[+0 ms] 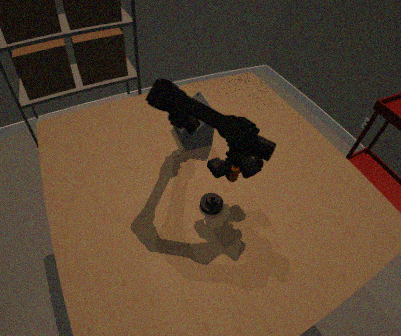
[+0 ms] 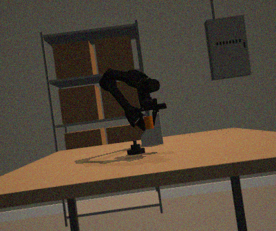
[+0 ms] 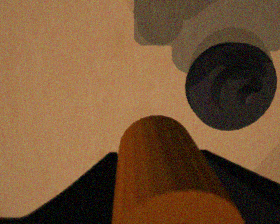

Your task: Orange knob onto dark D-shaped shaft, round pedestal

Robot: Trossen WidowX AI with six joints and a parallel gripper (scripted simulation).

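My gripper tip is 20 mm short of the round dark pedestal, 80 mm to the left of it and 90 mm above it. Also, from my gripper tip: orange knob (20 mm above).
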